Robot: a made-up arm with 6 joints. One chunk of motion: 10 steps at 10 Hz.
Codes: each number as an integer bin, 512 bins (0 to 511) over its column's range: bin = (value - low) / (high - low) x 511, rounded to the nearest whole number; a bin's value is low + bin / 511 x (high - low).
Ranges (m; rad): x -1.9..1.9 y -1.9..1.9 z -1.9..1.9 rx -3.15..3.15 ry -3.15..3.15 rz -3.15..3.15
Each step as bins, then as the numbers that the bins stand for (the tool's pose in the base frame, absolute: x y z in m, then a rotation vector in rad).
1 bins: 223 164 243 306 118 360
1 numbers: -0.2417 -0.6804 -0.0930 0.6226 -1.6952 1.2884
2 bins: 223 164 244 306 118 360
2 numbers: -0.2417 -0.6804 -0.0855 0.6226 -1.6952 1.2884
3 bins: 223 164 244 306 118 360
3 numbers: -0.2417 -0.6804 -0.0855 0.6226 -1.6952 1.2884
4 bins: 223 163 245 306 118 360
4 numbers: -0.2417 -0.6879 -0.0781 0.6226 -1.6952 1.2884
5 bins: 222 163 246 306 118 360
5 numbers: -0.2491 -0.6879 -0.0706 0.6226 -1.6952 1.2884
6 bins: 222 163 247 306 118 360
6 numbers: -0.2491 -0.6879 -0.0632 0.6226 -1.6952 1.2884
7 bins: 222 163 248 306 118 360
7 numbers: -0.2491 -0.6879 -0.0558 0.6226 -1.6952 1.2884
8 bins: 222 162 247 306 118 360
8 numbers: -0.2491 -0.6953 -0.0632 0.6226 -1.6952 1.2884
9 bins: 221 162 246 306 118 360
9 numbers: -0.2566 -0.6953 -0.0706 0.6226 -1.6952 1.2884
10 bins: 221 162 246 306 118 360
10 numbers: -0.2566 -0.6953 -0.0706 0.6226 -1.6952 1.2884
